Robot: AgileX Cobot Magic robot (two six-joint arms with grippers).
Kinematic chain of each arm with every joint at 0, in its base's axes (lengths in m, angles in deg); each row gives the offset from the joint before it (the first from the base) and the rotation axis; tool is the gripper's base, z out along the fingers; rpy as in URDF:
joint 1: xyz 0 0 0.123 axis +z
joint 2: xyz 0 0 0 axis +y
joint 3: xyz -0.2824 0 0.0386 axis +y
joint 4: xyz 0.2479 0 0.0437 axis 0.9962 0 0.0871
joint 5: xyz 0 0 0 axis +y
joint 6: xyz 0.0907 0 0.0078 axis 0.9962 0 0.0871
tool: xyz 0 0 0 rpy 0 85 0
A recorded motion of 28 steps. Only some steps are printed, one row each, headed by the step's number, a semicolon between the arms.
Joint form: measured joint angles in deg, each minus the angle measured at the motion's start. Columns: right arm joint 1, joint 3, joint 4, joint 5, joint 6, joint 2; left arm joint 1, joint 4, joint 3, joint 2, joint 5, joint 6.
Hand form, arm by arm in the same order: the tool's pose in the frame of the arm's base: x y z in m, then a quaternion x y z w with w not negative. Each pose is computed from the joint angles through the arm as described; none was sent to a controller.
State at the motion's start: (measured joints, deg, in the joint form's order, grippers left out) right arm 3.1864 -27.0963 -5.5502 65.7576 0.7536 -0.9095; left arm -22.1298 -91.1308 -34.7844 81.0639 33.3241 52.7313
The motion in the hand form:
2: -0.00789 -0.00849 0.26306 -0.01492 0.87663 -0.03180 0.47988; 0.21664 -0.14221 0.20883 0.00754 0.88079 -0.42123 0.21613
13: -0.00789 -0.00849 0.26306 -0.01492 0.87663 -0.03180 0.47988; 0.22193 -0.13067 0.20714 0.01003 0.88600 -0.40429 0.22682
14: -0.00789 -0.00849 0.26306 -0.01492 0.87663 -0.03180 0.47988; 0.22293 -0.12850 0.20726 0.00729 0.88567 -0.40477 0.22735
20: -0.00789 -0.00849 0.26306 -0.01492 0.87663 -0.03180 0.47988; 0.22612 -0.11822 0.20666 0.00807 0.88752 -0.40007 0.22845
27: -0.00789 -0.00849 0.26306 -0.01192 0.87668 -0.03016 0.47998; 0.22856 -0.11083 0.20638 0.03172 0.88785 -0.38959 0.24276
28: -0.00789 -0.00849 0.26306 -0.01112 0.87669 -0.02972 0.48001; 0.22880 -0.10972 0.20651 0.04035 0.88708 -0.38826 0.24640
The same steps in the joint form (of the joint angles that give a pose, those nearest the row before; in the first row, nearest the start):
2: 0.00 0.00 0.00 0.00 0.00 0.00; 0.00 1.19 0.00 0.00 0.00 0.63
13: 0.00 0.00 0.00 0.00 0.00 0.00; 2.90 3.88 0.00 0.00 0.16 1.19
14: 0.00 0.00 0.00 0.00 0.00 0.00; 3.55 4.01 0.00 0.00 0.52 1.19
20: 0.00 0.00 0.00 0.00 0.00 0.00; 6.49 6.26 0.00 0.00 2.28 1.28
27: 0.00 0.00 0.00 0.00 0.39 0.00; 8.53 7.35 0.00 0.00 3.21 4.90
28: 0.00 0.00 0.00 0.00 0.50 0.00; 8.90 7.44 0.00 0.00 3.60 6.13

